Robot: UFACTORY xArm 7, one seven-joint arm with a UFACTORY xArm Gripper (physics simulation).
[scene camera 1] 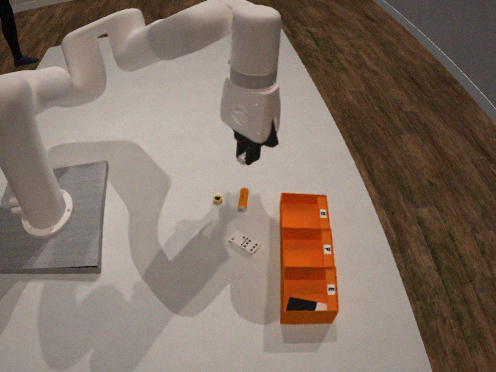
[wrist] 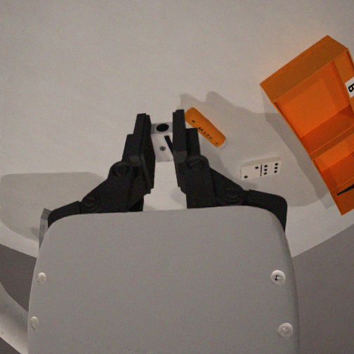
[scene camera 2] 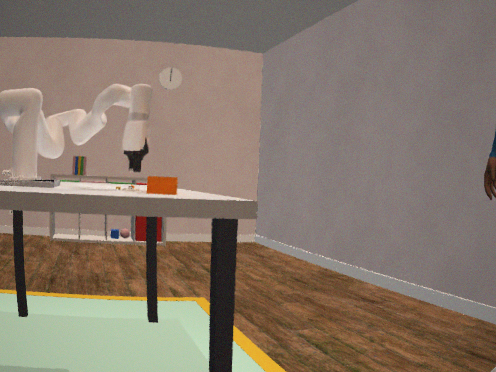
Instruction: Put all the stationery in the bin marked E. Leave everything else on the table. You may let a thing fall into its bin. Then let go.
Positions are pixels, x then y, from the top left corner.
Scene:
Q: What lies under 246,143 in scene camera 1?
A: My gripper.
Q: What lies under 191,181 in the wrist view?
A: My gripper.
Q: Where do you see a pencil sharpener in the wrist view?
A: At 161,133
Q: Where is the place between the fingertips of my gripper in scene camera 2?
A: At 134,171

